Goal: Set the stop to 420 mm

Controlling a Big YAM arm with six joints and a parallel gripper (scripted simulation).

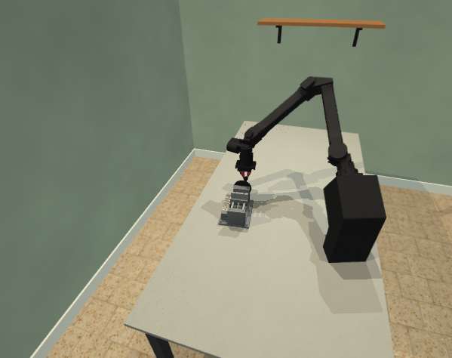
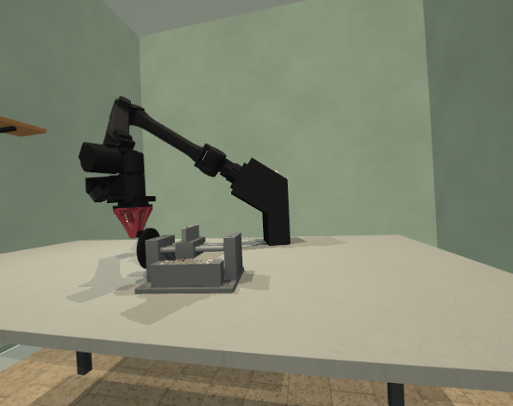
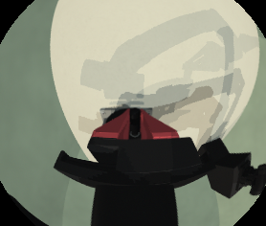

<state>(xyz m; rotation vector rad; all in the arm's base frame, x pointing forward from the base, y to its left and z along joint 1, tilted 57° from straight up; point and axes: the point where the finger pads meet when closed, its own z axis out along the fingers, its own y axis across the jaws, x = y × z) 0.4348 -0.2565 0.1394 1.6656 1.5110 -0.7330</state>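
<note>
Now: the sliding stop block 4 cm ahead of my hand, 14 cm to the left of it and 2 cm below it.
</note>
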